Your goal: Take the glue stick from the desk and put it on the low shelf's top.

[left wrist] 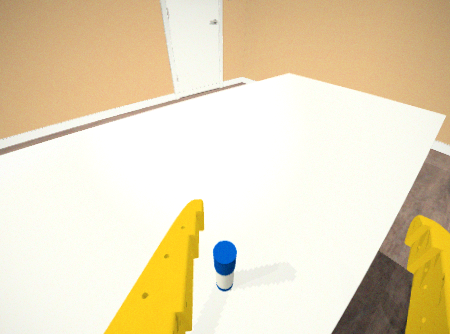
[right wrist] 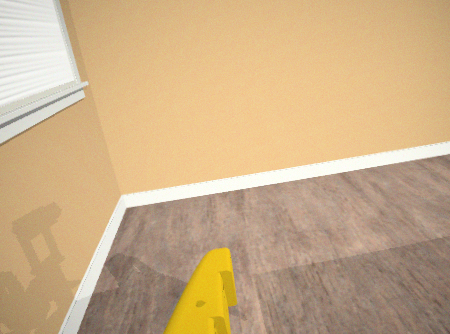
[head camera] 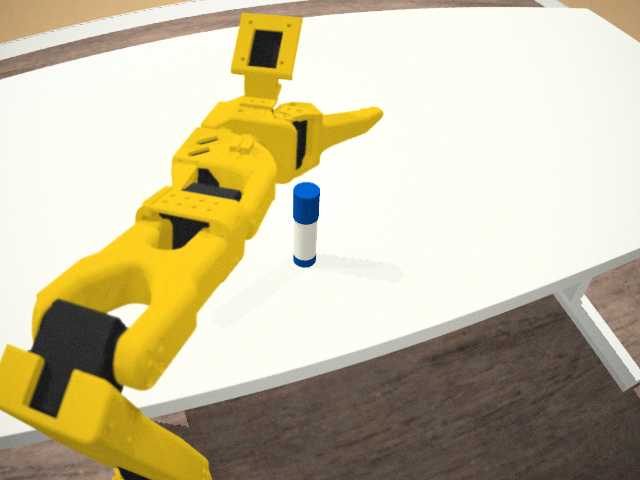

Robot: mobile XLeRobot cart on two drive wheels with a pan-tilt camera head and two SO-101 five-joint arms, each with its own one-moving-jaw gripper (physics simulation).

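Places are measured from the left arm's base along level axes (x right, y ahead, z up), in centimetres.
Where they show: left hand, its tool point: [left wrist: 203, 210] [head camera: 280, 88]; right hand, its tool point: [right wrist: 232, 268].
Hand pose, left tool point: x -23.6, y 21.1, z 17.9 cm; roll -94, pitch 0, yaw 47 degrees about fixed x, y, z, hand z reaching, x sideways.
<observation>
After its pixels a point has its place.
The glue stick [head camera: 305, 240] @[x -25.0, y 24.7, z -1.4 cm] [left wrist: 225, 265] @[x -25.2, y 24.3, z 3.7 cm], blue-capped with a white body, stands upright on the white desk [head camera: 465, 155] @[x -33.1, y 54.4, z -5.5 cm] [left wrist: 300, 150] @[x -31.9, y 63.2, z -5.4 cm]. My left gripper [left wrist: 310, 210] is open and empty above the desk. Its moving jaw [head camera: 351, 125] @[x -15.6, y 22.5, z 18.7 cm] shows in the head view, farther up the picture than the glue stick; its other jaw is hidden there. In the left wrist view the stick appears in the gap, nearer the left-hand jaw, and neither jaw presses on it. My right gripper [right wrist: 220, 260] shows one notched jaw over the floor and is fully open. The low shelf does not show.
The desk's front edge [head camera: 361, 361] @[x -13.1, y 24.5, z -7.6 cm] runs across the head view, with a white desk leg [head camera: 594, 335] at the right. A white door [left wrist: 197, 50] @[x -249.4, y 219.1, z -17.9 cm] stands beyond the desk. The right wrist view shows a tan wall [right wrist: 275, 90] @[x -40.5, y -200.1, z -17.6 cm], a window [right wrist: 32, 50] @[x 71.6, y -160.2, z 23.8 cm] and wood floor [right wrist: 325, 225] @[x -39.7, y -143.0, z -77.5 cm].
</observation>
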